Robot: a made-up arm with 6 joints.
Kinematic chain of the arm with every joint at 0, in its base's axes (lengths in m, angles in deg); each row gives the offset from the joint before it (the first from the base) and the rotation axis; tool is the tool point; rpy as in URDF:
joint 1: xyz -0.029 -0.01 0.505 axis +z
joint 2: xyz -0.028 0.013 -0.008 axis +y
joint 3: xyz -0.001 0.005 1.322 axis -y
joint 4: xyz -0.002 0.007 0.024 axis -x
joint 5: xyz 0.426 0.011 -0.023 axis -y
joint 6: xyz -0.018 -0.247 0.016 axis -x
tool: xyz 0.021 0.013 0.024 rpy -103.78 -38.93 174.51
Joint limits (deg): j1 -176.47..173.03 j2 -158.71..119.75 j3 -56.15..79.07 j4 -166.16..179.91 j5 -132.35..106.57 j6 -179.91..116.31
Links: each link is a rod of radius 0.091 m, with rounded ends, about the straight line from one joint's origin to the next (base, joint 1, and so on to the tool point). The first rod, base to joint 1, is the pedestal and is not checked.
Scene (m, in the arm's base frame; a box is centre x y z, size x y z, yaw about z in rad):
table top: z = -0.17
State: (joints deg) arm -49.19 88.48 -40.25 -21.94 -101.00 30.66
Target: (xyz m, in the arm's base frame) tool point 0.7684 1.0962 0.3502
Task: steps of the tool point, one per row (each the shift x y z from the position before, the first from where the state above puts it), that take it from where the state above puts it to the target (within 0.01 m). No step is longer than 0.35 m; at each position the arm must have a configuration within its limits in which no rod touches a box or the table.
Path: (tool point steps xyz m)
1: 0.2144 0.1157 -0.0096
2: 0.1899 0.1708 -0.0035
3: 0.1507 0.2220 0.0032
4: 0.0964 0.2642 0.0101
5: 0.0294 0.2930 0.0176
6: -0.0467 0.3037 0.0253
7: -0.1270 0.2942 0.0334
8: -0.2053 0.2619 0.0409

